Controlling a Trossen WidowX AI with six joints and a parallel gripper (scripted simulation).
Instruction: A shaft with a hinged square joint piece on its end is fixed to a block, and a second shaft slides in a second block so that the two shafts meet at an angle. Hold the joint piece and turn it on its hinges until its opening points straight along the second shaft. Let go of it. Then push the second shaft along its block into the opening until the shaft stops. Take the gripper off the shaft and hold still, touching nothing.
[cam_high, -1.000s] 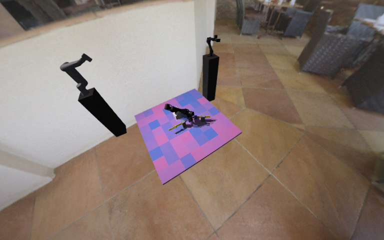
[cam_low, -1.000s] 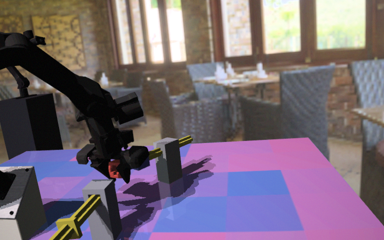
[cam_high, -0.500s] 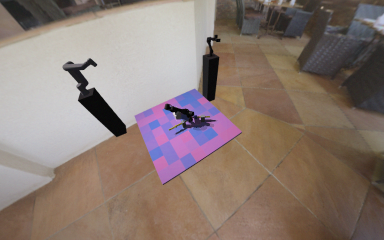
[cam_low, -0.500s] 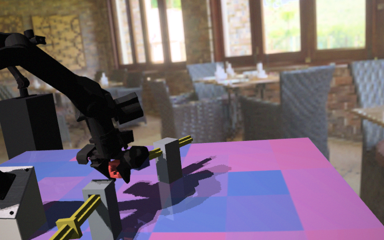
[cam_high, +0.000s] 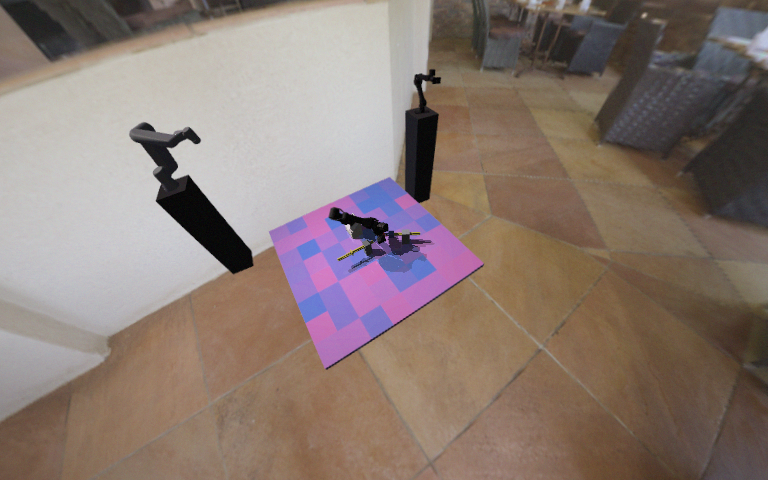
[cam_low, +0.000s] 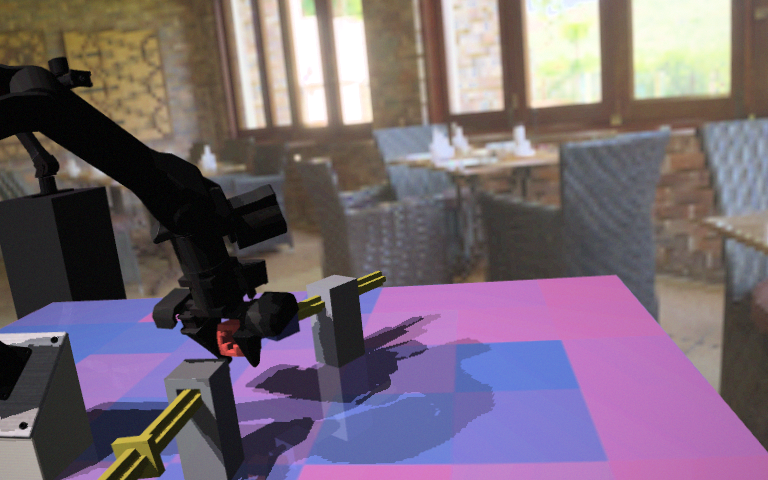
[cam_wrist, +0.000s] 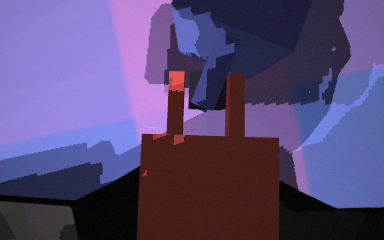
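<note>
The red joint piece is 40 mm above my gripper tip and 10 mm to the left of it.
</note>
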